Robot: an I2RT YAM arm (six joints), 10 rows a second.
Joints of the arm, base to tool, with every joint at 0 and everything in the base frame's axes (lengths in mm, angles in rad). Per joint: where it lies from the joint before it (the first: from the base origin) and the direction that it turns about. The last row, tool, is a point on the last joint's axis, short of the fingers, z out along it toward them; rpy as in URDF.
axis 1: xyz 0 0 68 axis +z
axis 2: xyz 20 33.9 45.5 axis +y
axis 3: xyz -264 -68.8 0 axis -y
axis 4: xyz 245 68.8 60 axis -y
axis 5: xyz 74 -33.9 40.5 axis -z
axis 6: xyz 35.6 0 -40.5 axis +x
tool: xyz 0 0 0 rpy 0 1.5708 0
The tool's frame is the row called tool.
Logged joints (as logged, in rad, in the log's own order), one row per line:
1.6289, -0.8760, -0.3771, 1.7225, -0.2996, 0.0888
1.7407, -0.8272, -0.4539, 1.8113, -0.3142, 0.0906
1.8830, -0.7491, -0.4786, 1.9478, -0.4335, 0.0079
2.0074, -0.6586, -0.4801, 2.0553, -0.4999, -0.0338
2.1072, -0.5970, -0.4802, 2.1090, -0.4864, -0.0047
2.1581, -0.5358, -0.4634, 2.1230, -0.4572, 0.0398
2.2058, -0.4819, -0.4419, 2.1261, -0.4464, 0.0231
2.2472, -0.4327, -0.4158, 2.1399, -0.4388, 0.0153
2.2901, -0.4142, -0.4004, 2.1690, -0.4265, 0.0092
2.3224, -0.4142, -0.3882, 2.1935, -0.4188, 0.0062
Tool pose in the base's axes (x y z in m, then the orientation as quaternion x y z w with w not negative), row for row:
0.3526, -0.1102, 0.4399, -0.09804, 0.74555, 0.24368, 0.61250
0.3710, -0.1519, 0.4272, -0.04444, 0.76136, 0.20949, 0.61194
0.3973, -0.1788, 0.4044, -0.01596, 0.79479, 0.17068, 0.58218
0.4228, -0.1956, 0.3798, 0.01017, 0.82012, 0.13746, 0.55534
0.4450, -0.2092, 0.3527, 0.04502, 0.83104, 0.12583, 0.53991
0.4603, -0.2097, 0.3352, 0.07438, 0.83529, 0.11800, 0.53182
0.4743, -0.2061, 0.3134, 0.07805, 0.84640, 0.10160, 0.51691
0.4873, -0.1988, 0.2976, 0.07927, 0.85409, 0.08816, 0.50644
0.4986, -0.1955, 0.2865, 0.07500, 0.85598, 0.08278, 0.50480
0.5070, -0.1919, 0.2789, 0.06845, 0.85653, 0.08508, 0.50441
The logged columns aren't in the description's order. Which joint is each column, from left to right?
Columns, left to right: axis 2, axis 5, axis 1, axis 3, axis 4, axis 6.
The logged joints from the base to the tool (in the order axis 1, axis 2, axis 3, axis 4, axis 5, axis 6), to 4 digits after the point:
-0.3771, 1.6289, 1.7225, -0.2996, -0.8760, 0.0888
-0.4539, 1.7407, 1.8113, -0.3142, -0.8272, 0.0906
-0.4786, 1.8830, 1.9478, -0.4335, -0.7491, 0.0079
-0.4801, 2.0074, 2.0553, -0.4999, -0.6586, -0.0338
-0.4802, 2.1072, 2.1090, -0.4864, -0.5970, -0.0047
-0.4634, 2.1581, 2.1230, -0.4572, -0.5358, 0.0398
-0.4419, 2.2058, 2.1261, -0.4464, -0.4819, 0.0231
-0.4158, 2.2472, 2.1399, -0.4388, -0.4327, 0.0153
-0.4004, 2.2901, 2.1690, -0.4265, -0.4142, 0.0092
-0.3882, 2.3224, 2.1935, -0.4188, -0.4142, 0.0062

